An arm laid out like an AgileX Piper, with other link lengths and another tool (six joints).
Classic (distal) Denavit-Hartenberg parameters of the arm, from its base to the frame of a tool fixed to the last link. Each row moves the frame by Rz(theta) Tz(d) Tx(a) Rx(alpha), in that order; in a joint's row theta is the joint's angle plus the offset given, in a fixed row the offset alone. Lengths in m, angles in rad.
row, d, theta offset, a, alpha
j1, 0.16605, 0, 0, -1.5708
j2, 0, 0.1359, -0.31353, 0
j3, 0, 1.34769, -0.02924, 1.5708
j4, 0.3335, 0, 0, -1.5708
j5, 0, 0, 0, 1.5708
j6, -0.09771, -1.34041, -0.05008, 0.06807
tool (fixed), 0.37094, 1.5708, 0, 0
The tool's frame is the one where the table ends.
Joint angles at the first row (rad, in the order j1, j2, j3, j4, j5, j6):
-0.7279 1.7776 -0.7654 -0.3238 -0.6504 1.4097
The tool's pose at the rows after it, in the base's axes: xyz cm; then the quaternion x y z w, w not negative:
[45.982 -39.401 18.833 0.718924 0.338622 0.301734 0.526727]
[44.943 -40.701 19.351 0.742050 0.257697 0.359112 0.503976]
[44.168 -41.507 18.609 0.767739 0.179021 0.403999 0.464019]
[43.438 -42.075 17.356 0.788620 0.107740 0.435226 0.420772]
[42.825 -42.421 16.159 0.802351 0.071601 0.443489 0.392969]
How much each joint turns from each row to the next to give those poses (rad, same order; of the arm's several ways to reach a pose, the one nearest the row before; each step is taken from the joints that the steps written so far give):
-0.0308 0.0000 0.0000 -0.0128 -0.0366 0.2362
-0.0148 0.0000 0.0000 0.0070 -0.0434 0.1952
-0.0001 0.0000 0.0000 0.0200 -0.0010 0.1893
0.0000 0.0000 0.0000 0.0162 0.0171 0.1697
-0.0076 0.0000 0.0000 -0.0085 0.0268 0.0971

